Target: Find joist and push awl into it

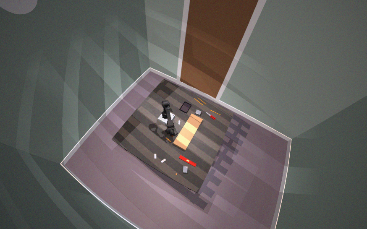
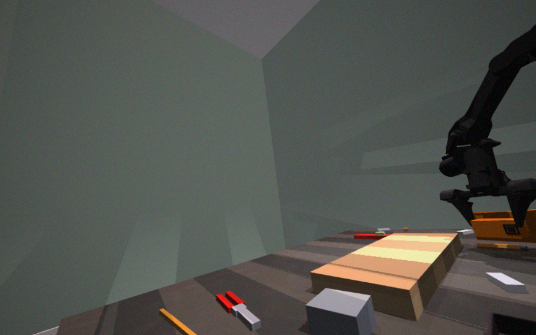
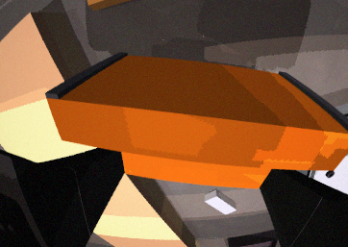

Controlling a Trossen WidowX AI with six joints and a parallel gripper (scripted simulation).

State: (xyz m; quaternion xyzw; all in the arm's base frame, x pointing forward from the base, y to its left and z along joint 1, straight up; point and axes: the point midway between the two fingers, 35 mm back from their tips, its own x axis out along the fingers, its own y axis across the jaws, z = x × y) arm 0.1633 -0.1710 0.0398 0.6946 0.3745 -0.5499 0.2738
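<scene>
My gripper tip is now 20 mm past the orange stud finder. Round my gripper tip: red level 310 mm ahead, 300 mm to the right, 60 mm below; square indicator 20 mm to the left, 20 mm behind; yellow-handled awl 100 mm to the right, 70 mm below, 40 mm behind.
</scene>
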